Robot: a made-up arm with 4 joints.
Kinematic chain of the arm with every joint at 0, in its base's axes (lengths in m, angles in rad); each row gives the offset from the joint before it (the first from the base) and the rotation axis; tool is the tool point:
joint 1: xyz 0 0 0.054 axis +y
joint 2: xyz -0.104 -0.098 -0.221 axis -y
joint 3: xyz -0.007 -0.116 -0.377 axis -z
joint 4: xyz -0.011 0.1 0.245 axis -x
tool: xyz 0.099 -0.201 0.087
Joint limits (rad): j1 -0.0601..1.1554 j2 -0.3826..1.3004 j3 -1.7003..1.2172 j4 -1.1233..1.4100
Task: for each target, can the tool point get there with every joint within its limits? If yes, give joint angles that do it. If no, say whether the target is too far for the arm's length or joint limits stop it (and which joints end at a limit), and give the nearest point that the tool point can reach.
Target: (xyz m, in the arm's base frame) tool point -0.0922 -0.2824 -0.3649
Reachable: yes | joints 0.2067 -0.0723 -0.3752 -0.7251
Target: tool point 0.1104 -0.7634 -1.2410
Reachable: no: too far | nearest point -0.0394 -0.3222 -0.4448 | short by 0.923 m
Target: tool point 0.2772 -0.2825 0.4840
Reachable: no: joint limits stop it (at a limit: joint 1, joint 2, joint 4) | nearest point -0.0887 -0.2346 0.1639 | short by 0.488 m
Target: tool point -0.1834 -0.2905 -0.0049
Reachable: yes | joints 0.9910 -0.1285 0.5860 0.5077
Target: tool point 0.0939 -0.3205 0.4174
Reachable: no: joint limits stop it (at a limit: joint 1, joint 2, joint 3, joint 4) | nearest point -0.0899 -0.2433 0.1637 | short by 0.323 m
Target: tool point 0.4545 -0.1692 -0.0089
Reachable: no: joint limits stop it (at a limit: joint 1, joint 2, joint 4) | nearest point 0.2001 -0.1967 -0.1313 | short by 0.284 m
